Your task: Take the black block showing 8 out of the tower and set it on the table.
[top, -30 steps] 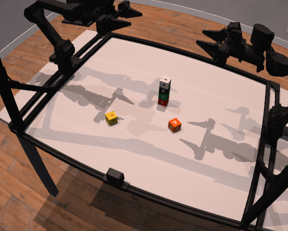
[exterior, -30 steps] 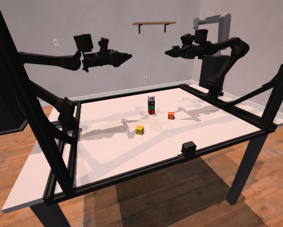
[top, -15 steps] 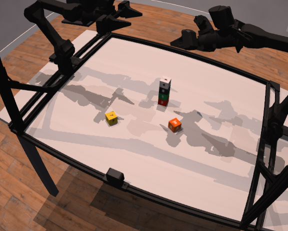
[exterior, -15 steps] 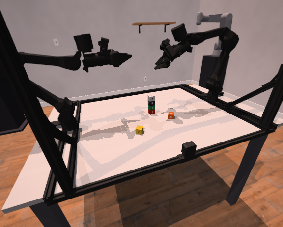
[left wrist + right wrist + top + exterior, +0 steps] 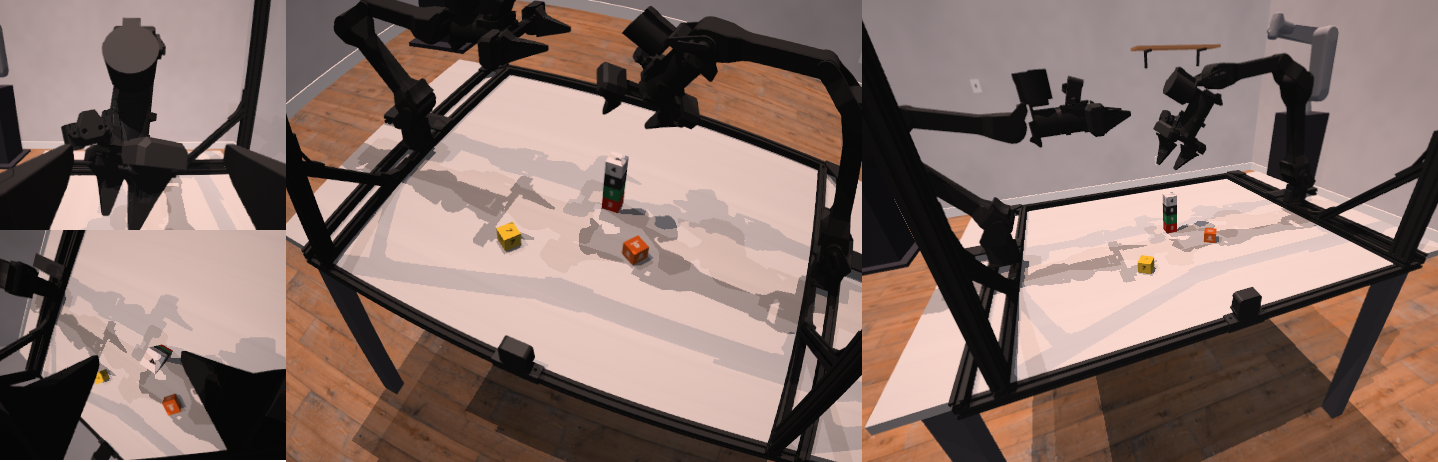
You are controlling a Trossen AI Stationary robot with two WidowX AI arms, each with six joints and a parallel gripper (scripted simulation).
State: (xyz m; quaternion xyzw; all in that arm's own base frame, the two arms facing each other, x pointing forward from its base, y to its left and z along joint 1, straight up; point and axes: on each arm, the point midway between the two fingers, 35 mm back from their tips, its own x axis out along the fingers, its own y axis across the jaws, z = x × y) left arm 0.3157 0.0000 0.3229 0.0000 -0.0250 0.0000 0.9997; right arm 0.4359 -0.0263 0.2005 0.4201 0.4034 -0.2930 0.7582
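My left gripper is now 27 cm above the black block, 15 cm to the left of it and 1 cm short of it. Also, from my left hand: red block 33 cm below, 15 cm to the right, 1 cm ahead; then green block 30 cm below, 15 cm to the right, 1 cm ahead; then yellow block 33 cm below, 16 cm behind, 1 cm to the right.
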